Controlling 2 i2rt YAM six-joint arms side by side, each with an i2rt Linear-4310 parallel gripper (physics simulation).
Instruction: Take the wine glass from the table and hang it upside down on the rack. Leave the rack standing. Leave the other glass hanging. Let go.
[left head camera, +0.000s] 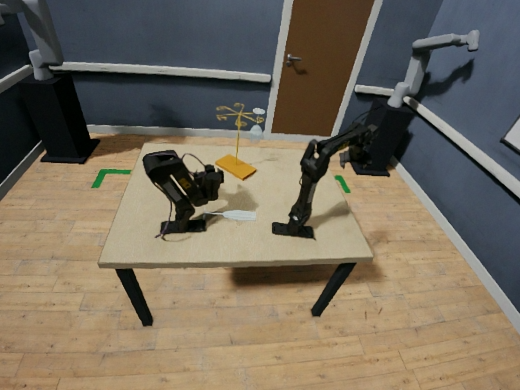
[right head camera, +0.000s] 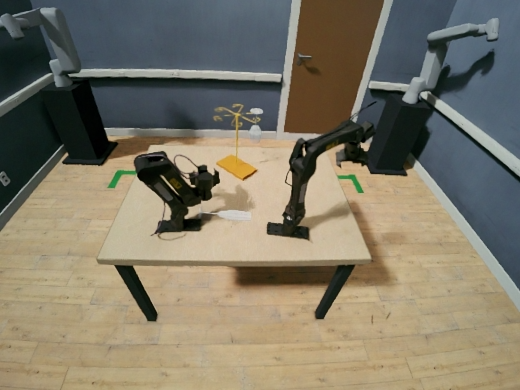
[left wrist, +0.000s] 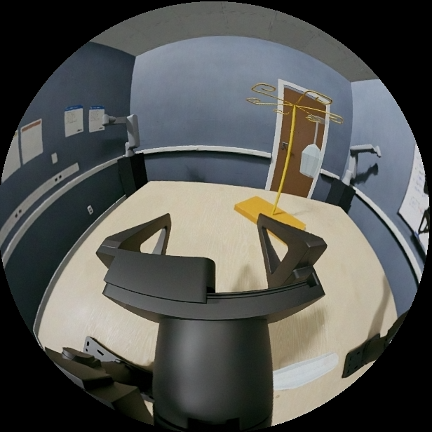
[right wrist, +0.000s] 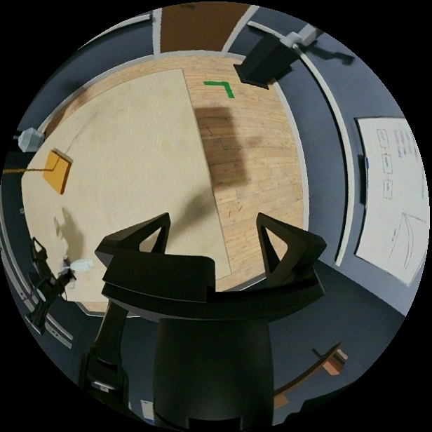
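Seen in the pictures: right gripper, fingertip midpoint: (left head camera: 353, 167) (right head camera: 351, 166); left arm's base at its link origin: (left head camera: 183, 227) (right head camera: 179, 226); right arm's base at its link origin: (left head camera: 292, 230) (right head camera: 287, 231).
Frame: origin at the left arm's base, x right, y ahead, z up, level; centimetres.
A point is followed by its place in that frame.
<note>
The clear wine glass (left head camera: 240, 215) {x 26.3, y 1.7, z 4.3 cm} (right head camera: 235, 215) {x 26.4, y 1.6, z 4.2 cm} (left wrist: 307, 372) (right wrist: 81, 265) lies on its side on the table between the two arm bases, its bowl toward the right and its stem toward the left arm's base. The yellow rack (left head camera: 237, 145) {x 29.3, y 44.1, z 15.9 cm} (right head camera: 237, 145) {x 29.6, y 44.2, z 16.1 cm} (left wrist: 286, 170) (right wrist: 56, 171) stands upright at the back. The other glass (left head camera: 256, 132) {x 39.4, y 45.1, z 23.8 cm} (right head camera: 255, 132) {x 39.5, y 45.1, z 23.8 cm} (left wrist: 311, 160) (right wrist: 31, 140) hangs upside down from its right side. My left gripper (left head camera: 220, 176) (right head camera: 217, 177) (left wrist: 213, 218) is open and empty, above the table, in front of the rack. My right gripper (left head camera: 344, 160) (right head camera: 340, 161) (right wrist: 213, 216) is open and empty, beyond the table's right edge, far from both glasses.
The table (left head camera: 150, 250) {x -13.3, y -11.9, z 0.0 cm} (right head camera: 150, 250) {x -11.2, y -13.2, z 0.0 cm} carries both arm bases near its front. The left arm's base (left head camera: 175, 226) {x -3.4, y -0.4, z 1.2 cm} (right head camera: 185, 225) {x 3.1, y -1.2, z 1.8 cm} is close to the lying glass's stem end. The right arm's base (left head camera: 285, 229) {x 47.1, y -5.8, z 1.0 cm} (right head camera: 280, 229) {x 47.2, y -5.6, z 1.0 cm} stands to the right of the bowl.
</note>
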